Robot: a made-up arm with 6 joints. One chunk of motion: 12 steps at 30 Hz.
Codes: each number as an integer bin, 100 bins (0 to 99) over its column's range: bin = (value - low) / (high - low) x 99, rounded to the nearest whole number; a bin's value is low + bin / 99 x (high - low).
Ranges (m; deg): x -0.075..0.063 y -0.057..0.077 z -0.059..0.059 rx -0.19..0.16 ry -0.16..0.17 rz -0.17..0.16
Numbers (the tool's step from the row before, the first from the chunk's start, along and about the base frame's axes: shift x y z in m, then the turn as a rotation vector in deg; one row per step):
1: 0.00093 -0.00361 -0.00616 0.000 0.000 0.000
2: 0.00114 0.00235 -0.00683 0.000 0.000 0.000
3: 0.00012 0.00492 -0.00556 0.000 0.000 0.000
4: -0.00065 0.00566 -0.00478 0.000 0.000 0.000
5: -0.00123 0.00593 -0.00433 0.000 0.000 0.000
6: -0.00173 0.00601 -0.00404 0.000 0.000 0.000
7: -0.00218 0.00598 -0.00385 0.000 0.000 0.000
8: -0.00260 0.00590 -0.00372 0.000 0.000 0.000
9: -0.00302 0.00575 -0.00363 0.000 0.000 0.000
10: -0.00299 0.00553 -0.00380 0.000 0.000 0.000
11: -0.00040 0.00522 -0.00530 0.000 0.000 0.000
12: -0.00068 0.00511 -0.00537 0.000 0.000 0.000
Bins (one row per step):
1: 54 39 44 54 48 51
2: 55 44 44 54 48 51
3: 54 46 45 54 48 51
4: 53 46 45 54 48 51
5: 53 46 46 54 48 51
6: 53 47 46 54 48 51
7: 52 47 46 54 48 51
8: 52 46 46 54 48 51
9: 52 46 46 54 48 51
10: 52 46 46 54 48 51
11: 54 46 45 54 48 51
12: 53 46 45 54 48 51

